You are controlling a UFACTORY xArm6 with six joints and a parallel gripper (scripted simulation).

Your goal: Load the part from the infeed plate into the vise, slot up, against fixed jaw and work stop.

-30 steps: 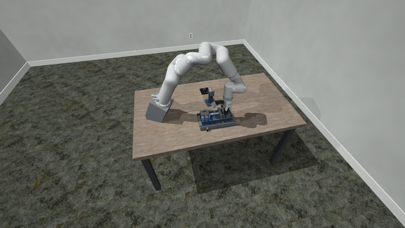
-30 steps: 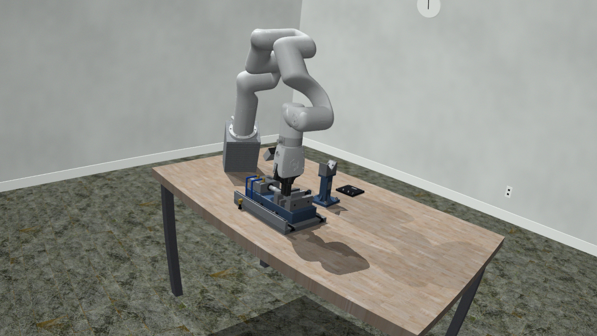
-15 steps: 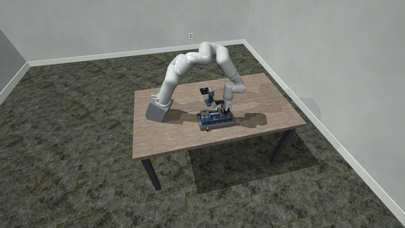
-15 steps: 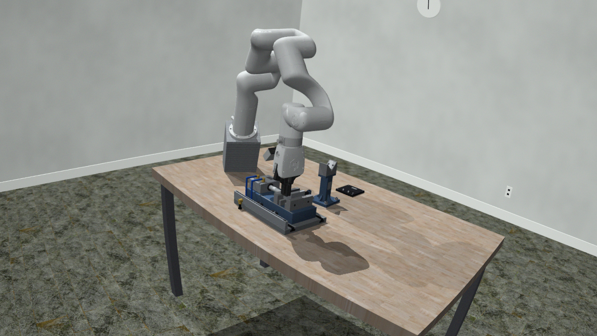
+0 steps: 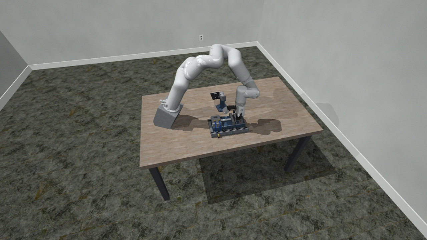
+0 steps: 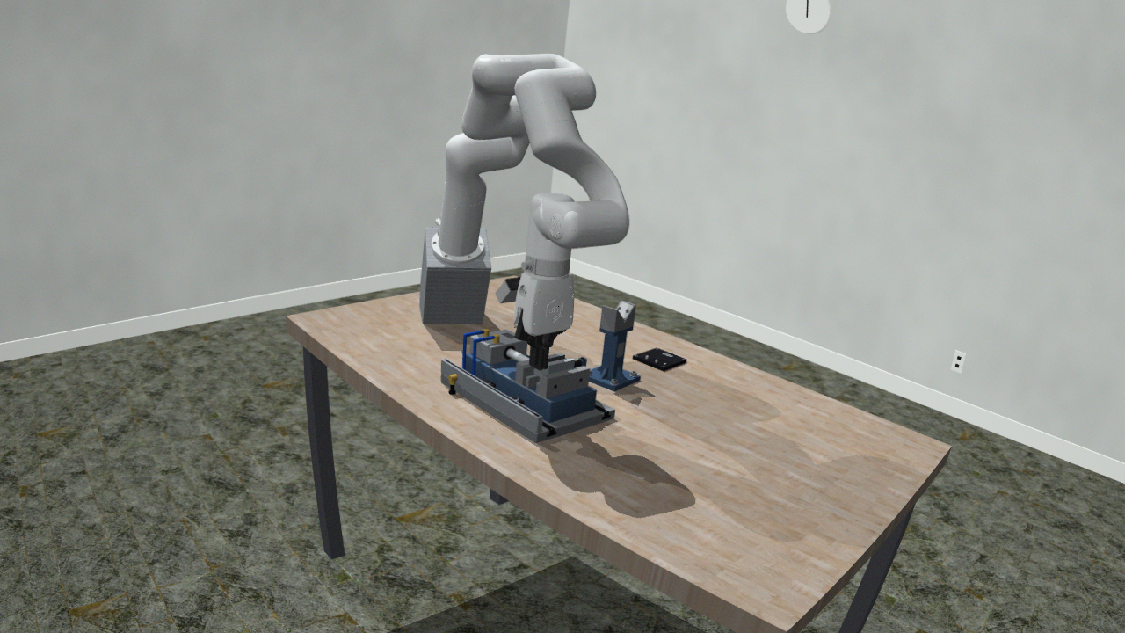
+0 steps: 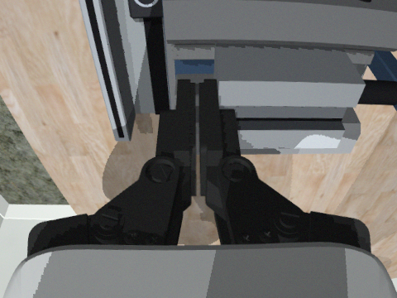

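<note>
My gripper is now 40 mm to the right of the grey block and 20 mm above it. From my hand the other things lie so: dark work stop rod: 80 mm to the left, 30 mm below; then fixed jaw: 40 mm to the left, 40 mm below, 30 mm ahead; then moving jaw: 40 mm to the left, 40 mm below, 30 mm behind.
</note>
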